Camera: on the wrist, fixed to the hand. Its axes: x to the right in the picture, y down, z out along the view.
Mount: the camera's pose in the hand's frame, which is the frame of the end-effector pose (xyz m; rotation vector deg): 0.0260 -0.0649 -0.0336 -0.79 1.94 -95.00
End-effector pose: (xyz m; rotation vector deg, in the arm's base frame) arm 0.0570 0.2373 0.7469 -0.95 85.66 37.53
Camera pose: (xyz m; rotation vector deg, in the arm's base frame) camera 0.0515 0.1802 0.6947 -65.33 58.64 -39.23
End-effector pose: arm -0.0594 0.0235 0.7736 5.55 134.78 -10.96
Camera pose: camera -0.1094 -0.0345 0.7859 -105.55 105.82 -52.32
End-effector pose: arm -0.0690 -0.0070 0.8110 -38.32 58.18 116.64
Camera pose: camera -0.0279 0.0015 0.7458 -58.70 9.24 31.44
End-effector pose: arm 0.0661 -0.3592 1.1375 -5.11 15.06 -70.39
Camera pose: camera 0.0063 -0.4030 1.1147 -19.27 11.38 -164.67
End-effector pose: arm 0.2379 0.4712 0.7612 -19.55 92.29 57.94
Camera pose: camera 0.2525 0.4153 0.7095 -78.63 46.38 -16.18
